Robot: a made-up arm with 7 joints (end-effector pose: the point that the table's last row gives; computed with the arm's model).
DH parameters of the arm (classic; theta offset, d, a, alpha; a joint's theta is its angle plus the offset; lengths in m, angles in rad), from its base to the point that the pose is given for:
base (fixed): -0.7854 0 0.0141 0
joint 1: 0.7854 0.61 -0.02 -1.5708
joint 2: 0 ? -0.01 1.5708
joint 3: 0 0.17 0.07 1.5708
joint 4: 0 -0.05 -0.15 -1.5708
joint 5: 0 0.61 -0.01 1.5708
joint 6: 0 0.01 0.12 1.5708
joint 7: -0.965 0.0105 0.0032 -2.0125
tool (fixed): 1.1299 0.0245 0 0
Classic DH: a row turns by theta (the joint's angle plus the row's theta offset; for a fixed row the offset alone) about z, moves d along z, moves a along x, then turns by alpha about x.
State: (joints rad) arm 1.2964 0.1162 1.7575 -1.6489 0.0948 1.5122 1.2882
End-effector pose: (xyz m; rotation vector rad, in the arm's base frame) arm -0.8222 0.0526 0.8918 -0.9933 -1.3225 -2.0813
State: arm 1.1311 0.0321 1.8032 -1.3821 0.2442 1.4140 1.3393
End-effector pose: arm -0.7675 0.1233 1.0542 -1.2815 -1.2511 -2.0495
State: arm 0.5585 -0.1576 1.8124 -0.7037 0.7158 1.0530 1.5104
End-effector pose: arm -0.4973 0.2124 1.3441 -1.8085 -1.0248 -1.9835
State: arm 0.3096 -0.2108 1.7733 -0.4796 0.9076 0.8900 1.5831
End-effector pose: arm -0.4102 0.1904 1.3889 -1.8803 -0.8945 -2.0541
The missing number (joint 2, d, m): 0.03
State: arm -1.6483 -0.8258 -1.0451 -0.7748 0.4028 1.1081 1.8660
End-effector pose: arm -0.3296 0.4042 1.3141 -1.6077 -2.1946 -0.9805
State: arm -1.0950 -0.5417 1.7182 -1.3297 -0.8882 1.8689 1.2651
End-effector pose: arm 0.4563 0.7282 0.9795 -0.4279 -0.5221 1.9793
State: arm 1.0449 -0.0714 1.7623 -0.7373 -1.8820 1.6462 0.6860
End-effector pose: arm -0.5007 -0.0017 1.4289 0.2097 1.2279 -2.3140
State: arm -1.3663 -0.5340 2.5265 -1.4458 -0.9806 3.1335 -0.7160
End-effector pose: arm 0.1004 0.8411 0.7003 1.1195 -0.9573 -1.5569
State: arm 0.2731 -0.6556 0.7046 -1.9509 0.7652 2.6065 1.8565
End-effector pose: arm 0.2453 0.5691 1.0626 1.6717 -1.7162 0.7115
